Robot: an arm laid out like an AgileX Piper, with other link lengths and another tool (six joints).
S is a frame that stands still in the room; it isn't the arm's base.
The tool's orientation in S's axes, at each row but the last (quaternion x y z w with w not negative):
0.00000 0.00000 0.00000 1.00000
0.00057 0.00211 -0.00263 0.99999
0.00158 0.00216 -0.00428 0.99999
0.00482 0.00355 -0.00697 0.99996
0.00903 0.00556 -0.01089 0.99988
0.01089 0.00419 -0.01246 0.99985
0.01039 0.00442 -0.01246 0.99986
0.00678 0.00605 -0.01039 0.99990
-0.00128 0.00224 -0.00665 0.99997
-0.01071 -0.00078 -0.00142 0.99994
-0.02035 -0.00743 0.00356 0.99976
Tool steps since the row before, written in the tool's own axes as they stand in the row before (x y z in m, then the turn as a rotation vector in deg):
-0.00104 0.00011 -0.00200 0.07 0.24 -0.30
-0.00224 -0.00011 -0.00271 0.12 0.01 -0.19
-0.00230 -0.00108 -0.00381 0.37 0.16 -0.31
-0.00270 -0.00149 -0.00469 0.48 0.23 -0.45
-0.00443 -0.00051 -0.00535 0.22 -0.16 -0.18
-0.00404 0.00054 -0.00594 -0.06 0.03 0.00
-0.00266 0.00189 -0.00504 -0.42 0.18 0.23
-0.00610 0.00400 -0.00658 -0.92 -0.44 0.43
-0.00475 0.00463 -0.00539 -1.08 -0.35 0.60
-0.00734 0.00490 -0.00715 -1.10 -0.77 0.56
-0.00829 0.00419 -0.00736 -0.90 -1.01 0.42
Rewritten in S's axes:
-0.00104 0.00011 -0.00200 0.07 0.24 -0.30
-0.00225 -0.00010 -0.00270 0.12 0.01 -0.19
-0.00233 -0.00105 -0.00380 0.37 0.16 -0.31
-0.00275 -0.00141 -0.00468 0.48 0.23 -0.45
-0.00450 -0.00032 -0.00531 0.21 -0.16 -0.19
-0.00407 0.00077 -0.00589 -0.06 0.03 0.00
-0.00266 0.00206 -0.00498 -0.41 0.19 0.24
-0.00609 0.00422 -0.00645 -0.92 -0.43 0.44
-0.00471 0.00468 -0.00538 -1.08 -0.33 0.61
-0.00732 0.00477 -0.00726 -1.10 -0.75 0.57
-0.00821 0.00383 -0.00765 -0.90 -1.00 0.45

